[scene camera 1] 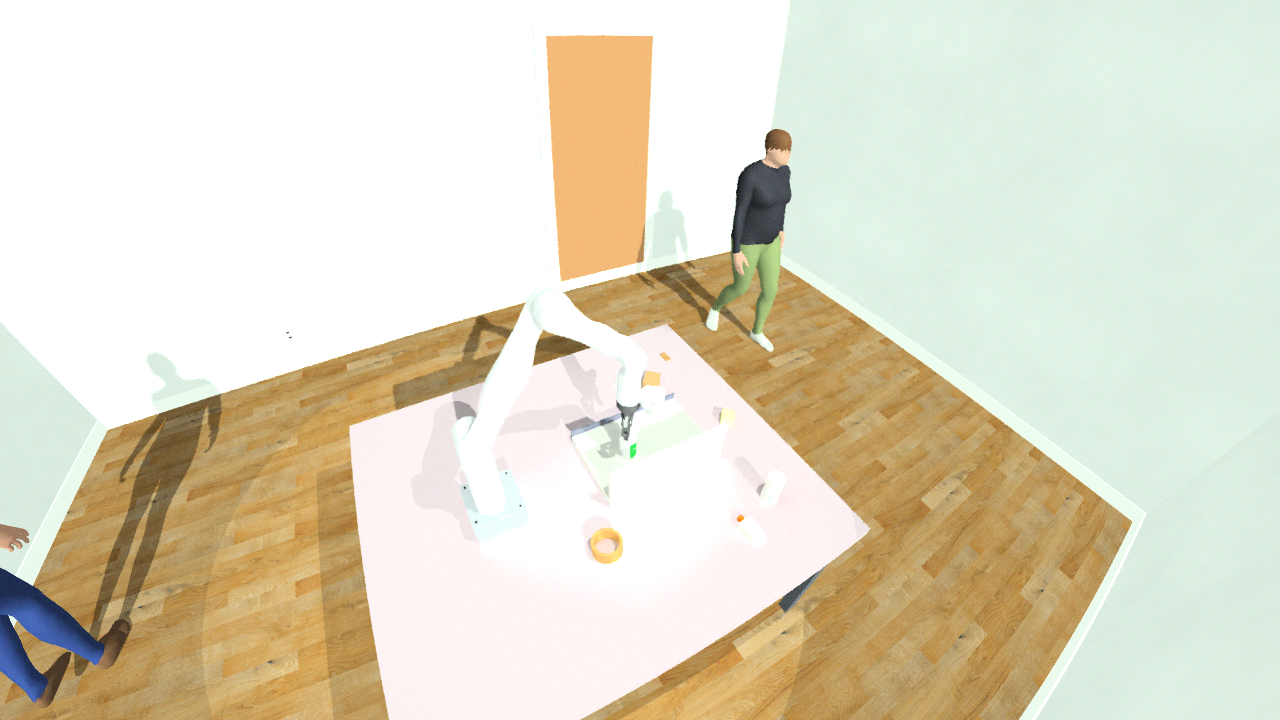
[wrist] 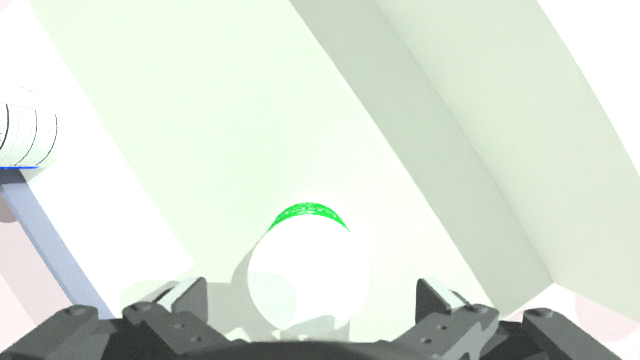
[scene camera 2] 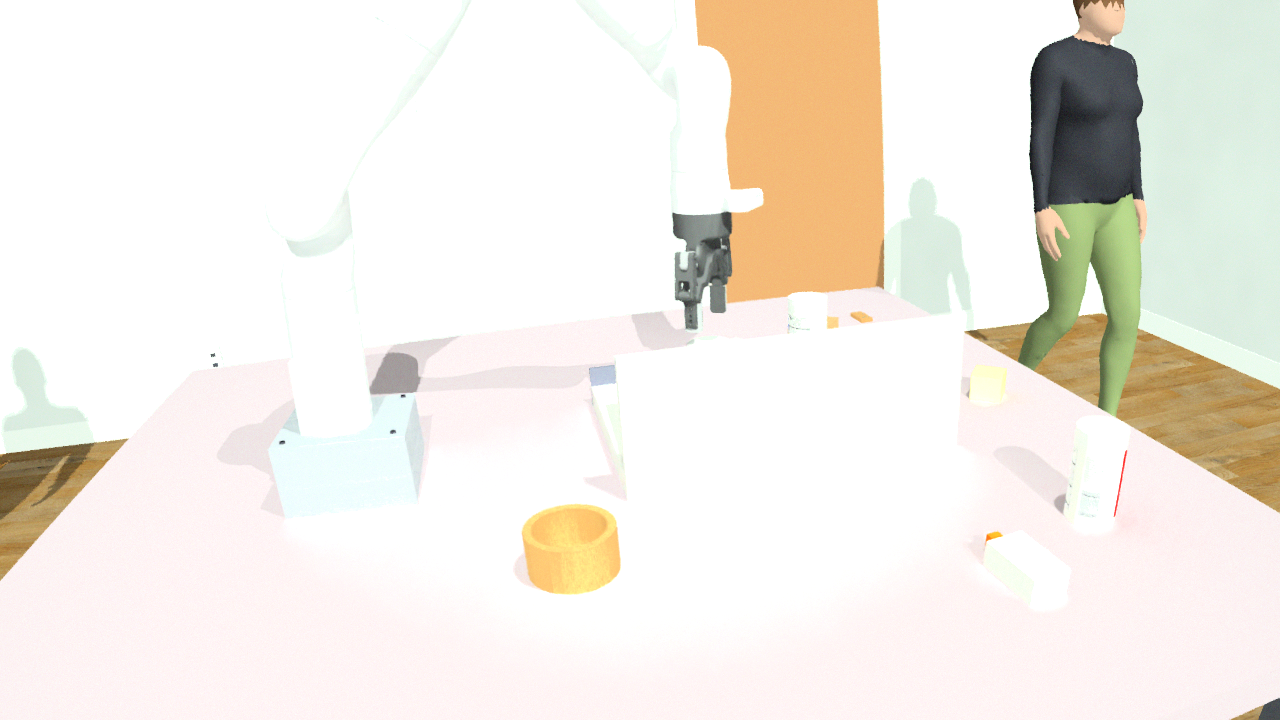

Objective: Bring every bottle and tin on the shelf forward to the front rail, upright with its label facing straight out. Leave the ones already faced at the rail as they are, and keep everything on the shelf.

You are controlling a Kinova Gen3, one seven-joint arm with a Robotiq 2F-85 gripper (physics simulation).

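Frame: origin at the arm's base, x back, y right, z up, level; millimetres.
Where they show: gripper, fingertip midpoint: [scene camera 1: 627, 429] [wrist: 311, 302] [scene camera 2: 706, 321]; arm's base, link origin: [scene camera 1: 491, 501] [scene camera 2: 338, 423].
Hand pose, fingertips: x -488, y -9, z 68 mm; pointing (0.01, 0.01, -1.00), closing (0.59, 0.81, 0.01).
Observation:
Things, the pixels of their top centre, and the offset from my fingertips.
- white bottle with a green label, top centre: [wrist: 308, 278] [scene camera 2: 709, 342] [scene camera 1: 628, 435] dx -2, dy +0, dz -29 mm
- blue-grey front rail, top centre: [wrist: 62, 286] [scene camera 2: 730, 350] [scene camera 1: 624, 411] dx -78, dy -159, dz -99 mm
- second white bottle, top centre: [scene camera 2: 807, 296] [scene camera 1: 657, 391] dx -192, dy -125, dz -19 mm
- orange ring, top centre: [scene camera 2: 569, 526] [scene camera 1: 606, 542] dx +225, dy +276, dz -109 mm
- red-striped white bottle, top centre: [scene camera 2: 1103, 426] [scene camera 1: 776, 478] dx -337, dy +382, dz -50 mm
- white orange-tipped container, top centre: [scene camera 2: 1021, 550] [scene camera 1: 750, 526] dx -193, dy +444, dz -131 mm
- yellow block, top centre: [scene camera 2: 989, 371] [scene camera 1: 728, 413] dx -428, dy +26, dz -121 mm
- orange box, top centre: [scene camera 1: 651, 379] dx -264, dy -274, dz -109 mm
A white bottle with a green label [scene camera 1: 632, 450] [wrist: 308, 270] stands upright on the shelf [scene camera 1: 675, 433] [scene camera 2: 787, 411] [wrist: 200, 125], back from the blue-grey front rail [scene camera 1: 592, 427] [scene camera 2: 602, 375] [wrist: 55, 250]. Its green label is turned away from the rail. My gripper [scene camera 1: 626, 437] [scene camera 2: 705, 315] [wrist: 311, 302] is open, pointing down, with a finger on each side of this bottle and a gap on both sides in the wrist view. A second white bottle [scene camera 2: 807, 315] [wrist: 27, 135] stands at the rail; a blue label edge shows on it. Its cap is outside the wrist view.
The tall back panel hides much of the shelf in scene camera 2. On the table are an orange ring [scene camera 1: 606, 558] [scene camera 2: 572, 568], a red-striped white bottle [scene camera 1: 771, 488] [scene camera 2: 1093, 474], a white orange-tipped container [scene camera 2: 1026, 568], a yellow block [scene camera 1: 727, 417] [scene camera 2: 988, 383] and an orange box [scene camera 1: 651, 379].

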